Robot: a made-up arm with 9 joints. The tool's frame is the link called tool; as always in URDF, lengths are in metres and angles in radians.
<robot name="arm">
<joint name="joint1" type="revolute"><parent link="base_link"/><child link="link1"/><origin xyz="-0.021 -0.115 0.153" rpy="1.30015 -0.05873 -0.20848"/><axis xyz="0 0 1"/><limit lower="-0.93" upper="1.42" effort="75" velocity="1.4"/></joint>
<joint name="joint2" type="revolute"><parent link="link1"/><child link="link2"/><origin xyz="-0.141 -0.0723 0.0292" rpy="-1.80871 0.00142 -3.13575"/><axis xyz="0 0 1"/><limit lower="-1.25" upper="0.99" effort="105" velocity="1.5"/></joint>
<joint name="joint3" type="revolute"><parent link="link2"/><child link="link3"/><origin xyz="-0.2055 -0.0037 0.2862" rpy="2.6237 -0.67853 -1.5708"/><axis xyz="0 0 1"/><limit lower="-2.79" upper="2.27" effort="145" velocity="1.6"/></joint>
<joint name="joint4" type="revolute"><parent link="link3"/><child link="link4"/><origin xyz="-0.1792 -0.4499 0.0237" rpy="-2.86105 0.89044 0.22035"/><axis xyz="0 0 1"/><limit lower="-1.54" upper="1.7" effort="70" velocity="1.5"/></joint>
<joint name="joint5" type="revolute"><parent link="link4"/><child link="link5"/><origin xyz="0.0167 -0.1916 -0.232" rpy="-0.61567 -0.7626 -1.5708"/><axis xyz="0 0 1"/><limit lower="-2.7" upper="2.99" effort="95" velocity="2.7"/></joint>
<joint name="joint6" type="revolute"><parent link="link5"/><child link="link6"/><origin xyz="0.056 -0.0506 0.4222" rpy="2.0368 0.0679 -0.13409"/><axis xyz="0 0 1"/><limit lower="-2.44" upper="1.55" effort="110" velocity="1"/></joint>
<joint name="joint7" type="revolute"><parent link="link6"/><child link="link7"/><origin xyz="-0.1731 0.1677 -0.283" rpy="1.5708 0 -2.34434"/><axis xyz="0 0 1"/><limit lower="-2.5" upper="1.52" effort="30" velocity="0.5"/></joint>
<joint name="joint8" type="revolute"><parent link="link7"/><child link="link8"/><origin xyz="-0.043 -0.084 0.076" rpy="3.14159 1.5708 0"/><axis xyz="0 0 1"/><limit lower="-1.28" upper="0.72" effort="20" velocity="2.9"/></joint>
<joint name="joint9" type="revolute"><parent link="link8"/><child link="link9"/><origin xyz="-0.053 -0.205 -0.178" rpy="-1.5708 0 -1.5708"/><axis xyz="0 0 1"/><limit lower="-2.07" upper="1.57" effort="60" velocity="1"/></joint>
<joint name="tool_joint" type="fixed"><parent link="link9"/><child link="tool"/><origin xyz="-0.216 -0.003 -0.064" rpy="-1.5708 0 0"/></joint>
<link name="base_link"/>
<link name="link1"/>
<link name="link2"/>
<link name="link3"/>
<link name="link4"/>
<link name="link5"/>
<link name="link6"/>
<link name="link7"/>
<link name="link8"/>
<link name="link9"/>
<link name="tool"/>
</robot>
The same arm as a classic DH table. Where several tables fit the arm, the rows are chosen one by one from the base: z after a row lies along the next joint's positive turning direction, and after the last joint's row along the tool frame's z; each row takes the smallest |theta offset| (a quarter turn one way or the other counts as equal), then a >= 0, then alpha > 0; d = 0 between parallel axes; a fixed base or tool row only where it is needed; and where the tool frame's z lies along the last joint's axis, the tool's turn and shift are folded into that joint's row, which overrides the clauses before.
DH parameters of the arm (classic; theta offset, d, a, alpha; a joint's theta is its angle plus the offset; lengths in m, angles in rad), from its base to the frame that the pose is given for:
base (fixed): -0.2248 0.1207 0.0052 1.3006
joint1: 0.0671 0.1677 -0.1414 1.8087
joint2: -0.7356 0.4891 0.1497 -2.3137
joint3: -0.6853 0.3039 -0.4699 -2.2199
joint4: 0.5531 0.0043 0.1487 -0.9394
joint5: -1.1953 0.2915 0.0637 2.0356
joint6: 0.7213 -0.2377 -0.0010 -1.5708
joint7: 1.5708 0.3170 0.0840 1.5708
joint8: 0.0000 -0.1350 -0.2050 1.5708
joint9: 0.0000 -0.1170 0.2160 1.5708
tool (fixed): -3.1416 -0.0030 0.0000 0.0000
Joint limits (rad, base to tool): -0.9300..1.4200 -1.2500..0.9900 -2.7900..2.2700 -1.5400..1.7000 -2.7000..2.9900 -2.4400..1.5500 -2.5000..1.5200 -1.2800..0.7200 -2.0700..1.5700

